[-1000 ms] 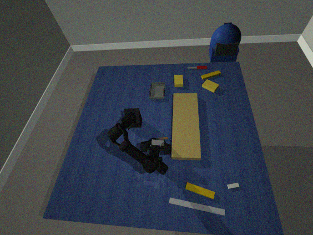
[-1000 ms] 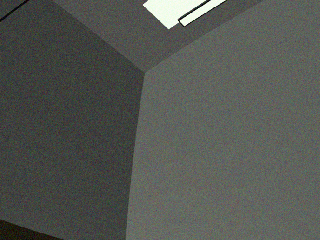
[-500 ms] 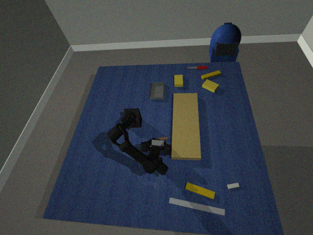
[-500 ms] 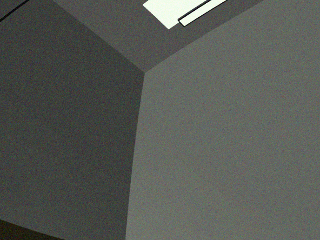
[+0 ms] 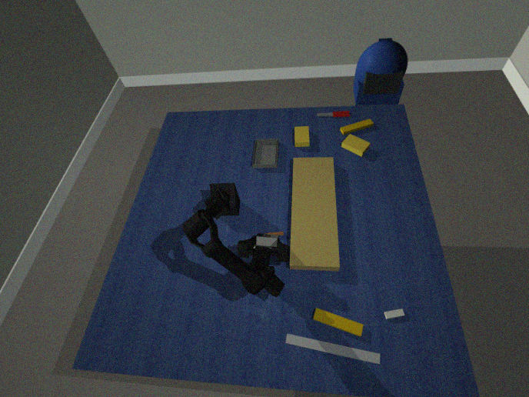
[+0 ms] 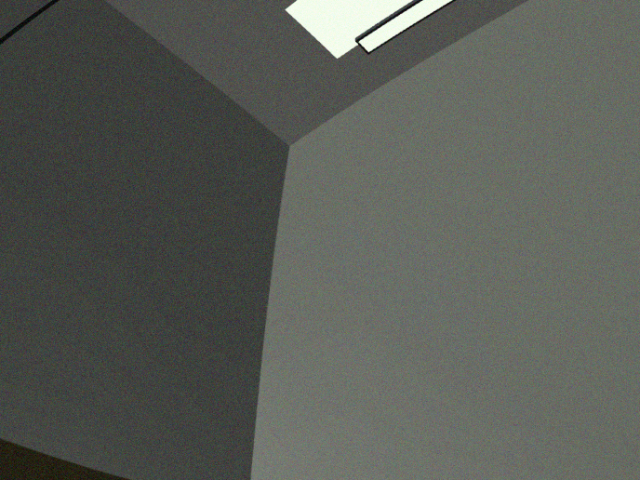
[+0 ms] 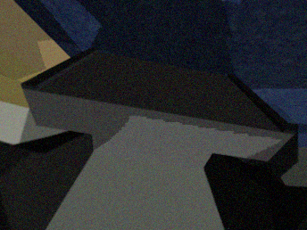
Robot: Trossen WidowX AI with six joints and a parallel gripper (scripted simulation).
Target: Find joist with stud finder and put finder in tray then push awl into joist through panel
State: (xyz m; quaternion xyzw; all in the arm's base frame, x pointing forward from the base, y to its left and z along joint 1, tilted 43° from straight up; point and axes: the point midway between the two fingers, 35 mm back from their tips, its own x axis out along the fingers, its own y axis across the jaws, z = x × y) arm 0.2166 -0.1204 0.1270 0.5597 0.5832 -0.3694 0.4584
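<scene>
Right now my gripper tip is 2 cm past the stud finder and 1 cm above it. Also, from my gripper tip: square light 3 cm behind, 1 cm to the left; orange-handled awl 2 cm behind, 4 cm to the left, 5 cm below; grey tray 9 cm behind, 47 cm to the left, 5 cm below.
</scene>
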